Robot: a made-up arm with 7 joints. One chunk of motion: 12 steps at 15 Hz.
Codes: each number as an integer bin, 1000 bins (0 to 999) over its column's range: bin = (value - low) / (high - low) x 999, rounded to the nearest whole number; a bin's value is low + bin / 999 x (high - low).
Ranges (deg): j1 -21..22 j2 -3..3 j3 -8..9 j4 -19..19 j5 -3..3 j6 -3..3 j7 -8..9
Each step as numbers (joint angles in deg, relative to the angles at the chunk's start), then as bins.
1 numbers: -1.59 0.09 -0.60 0.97 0.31 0.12 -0.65
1 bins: 451 514 435 525 551 519 432
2 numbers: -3.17 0.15 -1.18 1.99 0.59 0.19 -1.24
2 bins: 414 524 401 552 598 531 397
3 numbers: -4.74 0.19 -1.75 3.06 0.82 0.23 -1.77
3 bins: 378 531 367 580 636 538 366
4 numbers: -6.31 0.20 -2.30 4.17 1.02 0.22 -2.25
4 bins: 341 533 335 609 669 536 338
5 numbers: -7.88 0.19 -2.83 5.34 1.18 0.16 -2.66
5 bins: 305 531 304 640 696 526 314
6 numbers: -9.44 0.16 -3.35 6.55 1.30 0.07 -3.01
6 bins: 269 526 273 672 716 511 293
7 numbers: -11.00 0.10 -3.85 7.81 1.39 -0.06 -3.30
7 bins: 232 516 244 705 731 490 276
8 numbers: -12.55 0.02 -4.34 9.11 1.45 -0.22 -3.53
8 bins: 196 503 215 739 741 463 263
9 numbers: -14.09 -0.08 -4.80 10.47 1.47 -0.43 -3.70
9 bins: 161 486 188 775 744 428 253
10 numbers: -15.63 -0.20 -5.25 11.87 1.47 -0.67 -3.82
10 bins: 125 466 162 812 744 388 246
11 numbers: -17.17 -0.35 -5.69 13.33 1.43 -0.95 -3.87
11 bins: 89 441 136 850 738 341 243
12 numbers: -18.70 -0.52 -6.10 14.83 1.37 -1.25 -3.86
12 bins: 53 413 112 889 728 291 243
